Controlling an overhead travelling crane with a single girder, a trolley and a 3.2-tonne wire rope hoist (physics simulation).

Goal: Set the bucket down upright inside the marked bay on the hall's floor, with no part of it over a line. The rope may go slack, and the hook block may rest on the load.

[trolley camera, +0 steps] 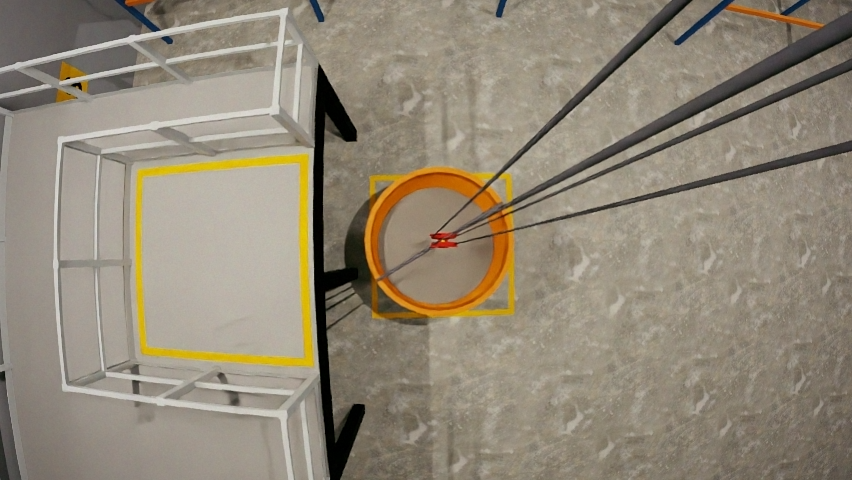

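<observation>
The orange round bucket (pixel 373 247) appears upright in the trolley view, with its open top and grey inside showing. From above, its rim overlaps the top and left lines of the yellow marked bay (pixel 511 295) and reaches the right and bottom lines. All four bay corners show around it. A dark shadow lies on the floor at its left and lower left. My red hook block (pixel 443 240) is over the bucket's middle, above its thin bail, and appears to hold it. The hook itself is hidden under the block. The bucket's base and its height over the floor cannot be seen.
A raised grey platform (pixel 220 256) with white railings (pixel 156 126) and its own yellow square stands at the left. Its black edge and legs are close to the bay. Blue and orange frames (pixel 703 20) show at the top. Ropes run to the upper right.
</observation>
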